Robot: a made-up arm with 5 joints.
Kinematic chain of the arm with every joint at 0, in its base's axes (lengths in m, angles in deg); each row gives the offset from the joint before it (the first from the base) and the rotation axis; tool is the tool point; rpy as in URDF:
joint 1: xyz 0 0 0.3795 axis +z
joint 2: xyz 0 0 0 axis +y
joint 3: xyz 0.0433 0 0.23 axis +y
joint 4: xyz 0.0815 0 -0.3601 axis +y
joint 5: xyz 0.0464 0 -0.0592 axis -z
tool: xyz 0 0 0 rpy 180 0 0
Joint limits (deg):
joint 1: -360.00..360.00
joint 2: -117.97..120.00
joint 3: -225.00..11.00
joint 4: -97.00..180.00
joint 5: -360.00..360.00
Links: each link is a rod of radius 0.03 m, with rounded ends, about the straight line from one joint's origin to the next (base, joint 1, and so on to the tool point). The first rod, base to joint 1, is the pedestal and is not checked.
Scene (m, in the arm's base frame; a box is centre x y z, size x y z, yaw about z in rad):
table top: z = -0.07
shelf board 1: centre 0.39 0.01 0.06 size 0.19 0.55 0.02 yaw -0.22
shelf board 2: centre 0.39 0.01 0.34 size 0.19 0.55 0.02 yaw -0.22
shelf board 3: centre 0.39 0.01 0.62 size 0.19 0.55 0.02 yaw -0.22
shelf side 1: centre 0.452 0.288 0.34 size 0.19 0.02 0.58 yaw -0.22
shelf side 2: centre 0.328 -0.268 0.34 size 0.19 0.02 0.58 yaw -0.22
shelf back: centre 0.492 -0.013 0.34 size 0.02 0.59 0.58 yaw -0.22
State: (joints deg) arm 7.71 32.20 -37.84 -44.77 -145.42
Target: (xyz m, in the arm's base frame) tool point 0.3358 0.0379 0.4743
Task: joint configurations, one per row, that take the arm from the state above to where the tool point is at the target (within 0.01 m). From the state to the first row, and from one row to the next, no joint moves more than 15 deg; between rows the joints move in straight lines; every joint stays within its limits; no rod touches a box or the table.
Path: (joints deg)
1: 13.42 27.16 -25.96 -48.72 -145.42
2: 19.12 22.13 -14.09 -52.68 -145.42
3: 19.52 8.42 -11.95 -59.38 -145.42
4: 19.91 -5.29 -9.82 -66.09 -145.42
5: 20.31 -18.99 -7.69 -72.79 -145.42
6: 20.70 -32.70 -5.56 -79.49 -145.42
7: 21.10 -46.41 -3.43 -86.20 -145.42
8: 16.21 -35.75 -12.27 -78.30 -145.42
9: 11.33 -25.09 -21.12 -70.40 -145.42
10: 6.44 -14.42 -29.96 -62.51 -145.42

